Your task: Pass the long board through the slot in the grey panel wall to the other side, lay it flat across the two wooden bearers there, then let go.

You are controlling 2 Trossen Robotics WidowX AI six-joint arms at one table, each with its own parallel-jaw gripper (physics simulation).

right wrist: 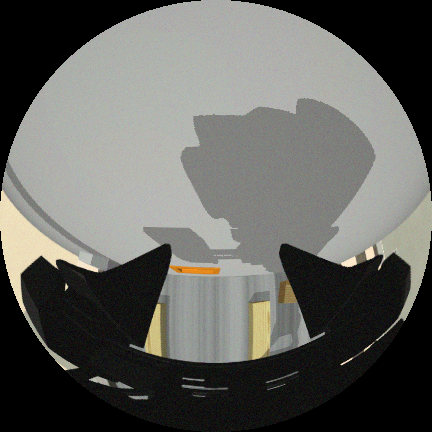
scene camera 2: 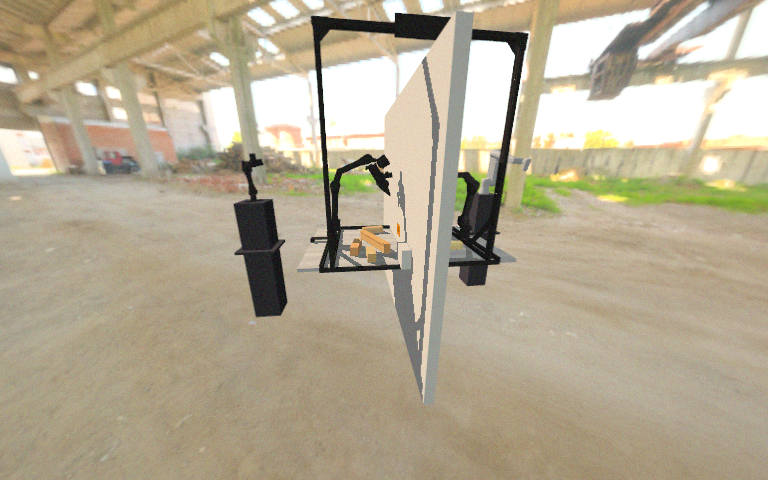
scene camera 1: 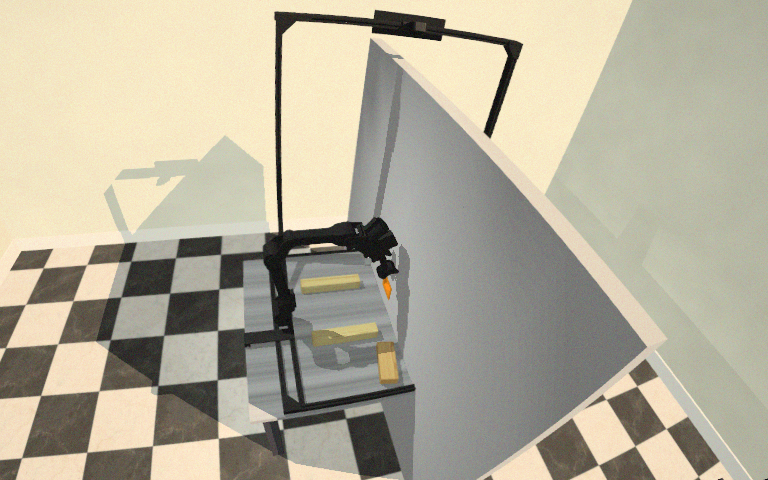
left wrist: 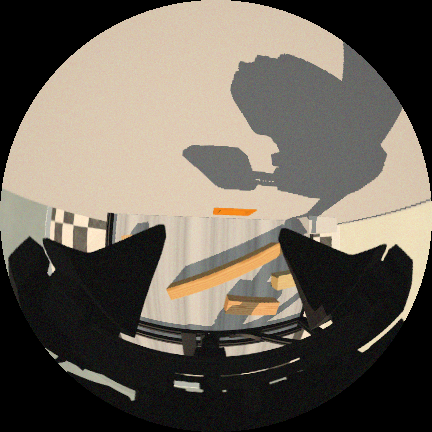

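Pixels of known places: left gripper, fingertip midpoint: [scene camera 2: 389, 194] [left wrist: 224, 232]; right gripper, fingertip midpoint: [right wrist: 227, 250] [scene camera 1: 394, 263]; left arm's base, origin of the base link: [left wrist: 209, 340]; right arm's base, origin of the base link: [scene camera 2: 464, 237] [scene camera 1: 282, 319].
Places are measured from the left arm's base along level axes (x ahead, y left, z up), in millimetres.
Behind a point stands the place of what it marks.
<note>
The long board [scene camera 2: 374, 240] @[y -79, x 271, z 25 mm] [left wrist: 225, 272] @[y -36, x 279, z 40 mm] lies slantwise on the table on the left gripper's side of the grey panel wall [scene camera 1: 481, 226] @[y 345, x 483, z 737 mm] [scene camera 2: 408, 135] @[y -240, x 433, z 630 mm] [left wrist: 125, 125] @[y 67, x 432, z 349 mm] [right wrist: 100, 125]. The orange-edged slot [scene camera 1: 387, 289] @[y -46, x 476, z 59 mm] [scene camera 2: 398, 229] [left wrist: 234, 211] @[y -52, x 437, z 59 mm] [right wrist: 200, 270] @[y -36, x 479, z 59 mm] is low in the wall. My left gripper [scene camera 2: 387, 191] @[y 0, x 373, z 305 mm] [left wrist: 224, 232] @[y 0, x 373, z 305 mm] is open and empty, above the table near the wall. My right gripper [scene camera 1: 388, 270] @[y 1, x 497, z 266 mm] [right wrist: 227, 250] @[y 1, x 497, z 266 mm] is open and empty on the other side, near the wall above the slot. Two pale wooden bearers, one bearer [scene camera 1: 330, 283] @[y -140, x 698, z 25 mm] [right wrist: 156, 330] @[y -143, x 644, z 25 mm] and another bearer [scene camera 1: 344, 334] @[y 120, x 691, z 25 mm] [right wrist: 260, 330] @[y 104, x 637, z 25 mm], lie apart there with no board on them.
On the bearers' side, a tan block [scene camera 1: 387, 363] @[y 268, x 561, z 18 mm] [right wrist: 287, 292] @[y 184, x 547, z 19 mm] lies beside the wall. On the board's side are a short orange block [scene camera 2: 355, 247] @[y -210, x 150, z 31 mm] [left wrist: 251, 305] @[y -119, x 167, z 31 mm], a pale block [scene camera 2: 370, 254] @[y -318, x 230, z 27 mm] [left wrist: 282, 281] @[y -214, x 236, z 31 mm] and another block [scene camera 2: 372, 228] @[y 227, x 281, z 19 mm]. A black frame [scene camera 1: 278, 124] @[y -341, x 887, z 653 mm] [scene camera 2: 321, 113] @[y -380, x 28, z 694 mm] rises around the table.
</note>
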